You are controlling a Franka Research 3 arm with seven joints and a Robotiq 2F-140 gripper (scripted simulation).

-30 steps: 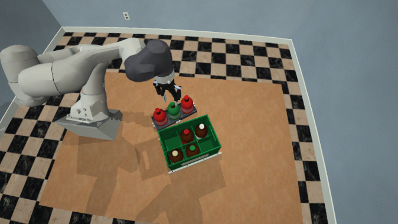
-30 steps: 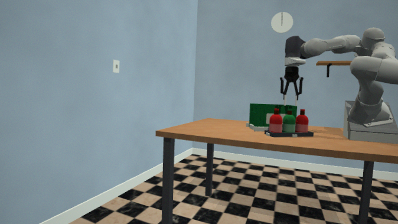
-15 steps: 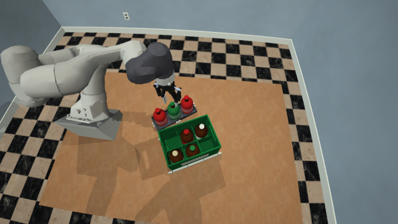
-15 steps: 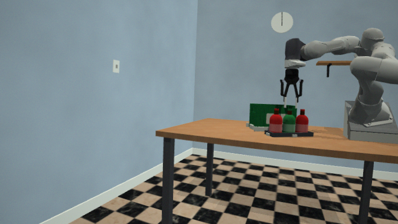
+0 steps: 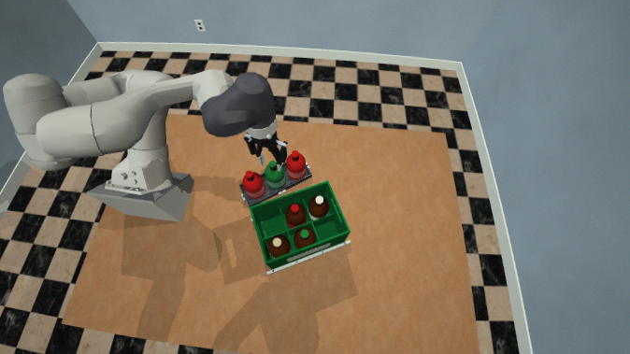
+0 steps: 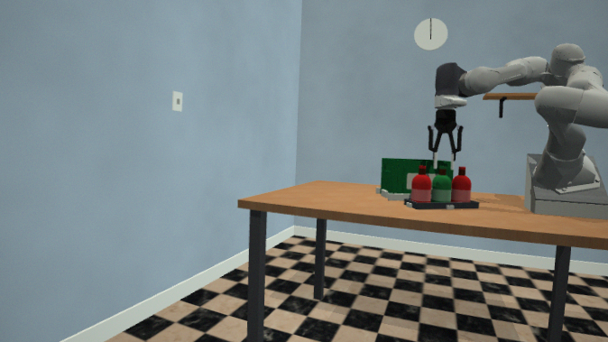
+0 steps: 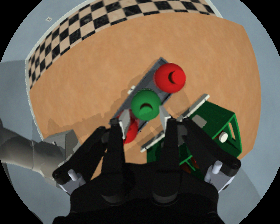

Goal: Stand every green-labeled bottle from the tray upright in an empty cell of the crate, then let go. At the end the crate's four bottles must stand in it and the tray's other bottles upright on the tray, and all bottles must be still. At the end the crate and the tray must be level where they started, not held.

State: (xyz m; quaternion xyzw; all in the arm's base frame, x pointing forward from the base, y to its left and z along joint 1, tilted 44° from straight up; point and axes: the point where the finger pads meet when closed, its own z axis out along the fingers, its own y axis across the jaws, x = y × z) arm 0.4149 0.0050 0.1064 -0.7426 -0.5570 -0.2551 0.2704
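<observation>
Right now the green-labeled bottle is 10 cm below my hand. The rest, counted from my hand: green crate (11 cm ahead, 20 cm to the right, 10 cm below); then dark tray (17 cm below).
</observation>
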